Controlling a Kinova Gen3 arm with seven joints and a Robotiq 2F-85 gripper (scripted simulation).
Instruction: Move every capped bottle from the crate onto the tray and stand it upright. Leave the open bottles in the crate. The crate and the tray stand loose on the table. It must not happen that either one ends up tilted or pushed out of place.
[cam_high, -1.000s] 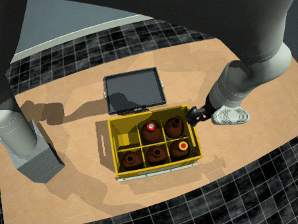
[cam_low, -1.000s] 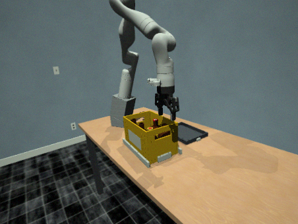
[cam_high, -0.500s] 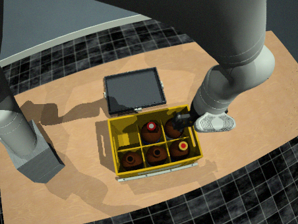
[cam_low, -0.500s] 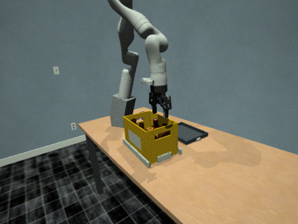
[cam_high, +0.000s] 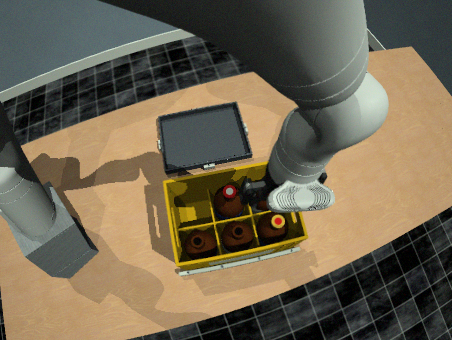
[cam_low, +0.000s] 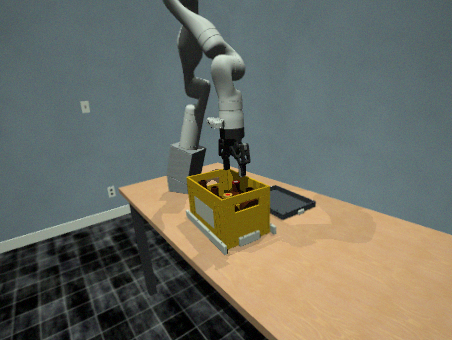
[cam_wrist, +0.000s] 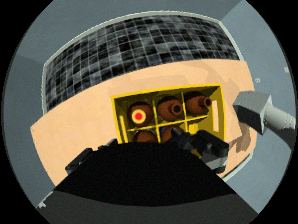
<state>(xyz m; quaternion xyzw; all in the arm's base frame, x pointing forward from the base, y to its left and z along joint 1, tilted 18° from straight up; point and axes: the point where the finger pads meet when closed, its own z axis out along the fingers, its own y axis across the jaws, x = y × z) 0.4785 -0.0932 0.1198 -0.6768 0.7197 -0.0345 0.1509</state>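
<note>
My gripper is now 8 cm past the yellow crate, 1 cm to the right of it and 15 cm above it. Also, from my hand: dark tray: 9 cm behind, 29 cm to the left, 22 cm below.
</note>
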